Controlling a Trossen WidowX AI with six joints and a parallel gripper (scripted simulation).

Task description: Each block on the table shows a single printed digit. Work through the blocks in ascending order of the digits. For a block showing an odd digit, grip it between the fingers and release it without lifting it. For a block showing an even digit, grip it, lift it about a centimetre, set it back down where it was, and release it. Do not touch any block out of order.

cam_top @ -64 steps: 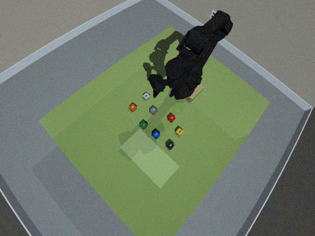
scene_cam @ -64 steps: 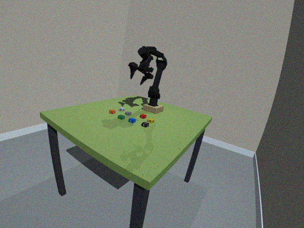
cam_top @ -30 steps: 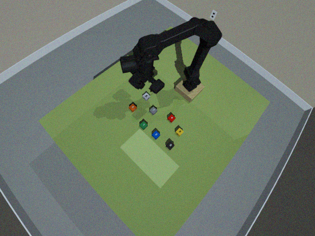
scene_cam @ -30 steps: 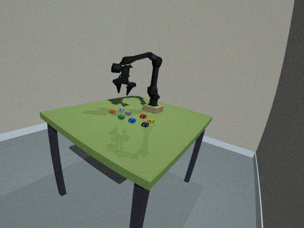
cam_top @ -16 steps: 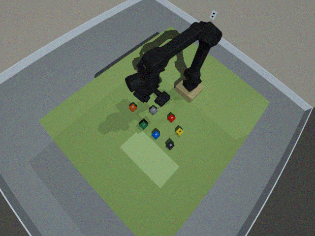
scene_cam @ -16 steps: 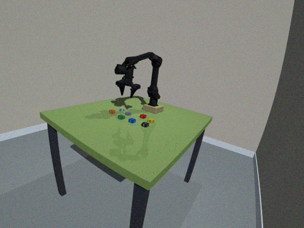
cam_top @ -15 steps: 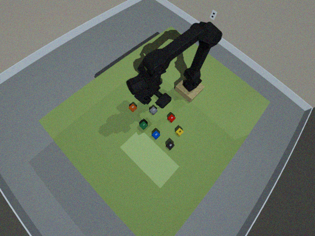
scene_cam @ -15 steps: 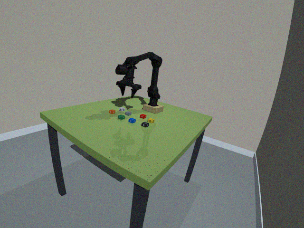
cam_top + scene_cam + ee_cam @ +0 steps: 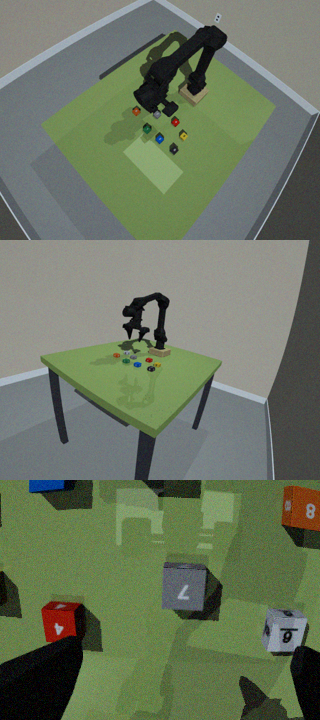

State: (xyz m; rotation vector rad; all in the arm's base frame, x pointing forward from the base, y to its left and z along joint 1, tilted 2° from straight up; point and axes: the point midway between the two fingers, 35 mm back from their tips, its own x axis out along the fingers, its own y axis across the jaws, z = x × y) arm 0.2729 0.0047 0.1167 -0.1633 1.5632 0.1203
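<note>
The black block is 3 cm ahead of my gripper tip, 21 cm to the left of it and 11 cm below it. Also, from my gripper tip: grey block (1 cm behind, 11 cm below); white block (3 cm behind, 10 cm to the right, 11 cm below); green block (8 cm ahead, 4 cm to the left, 11 cm below).
</note>
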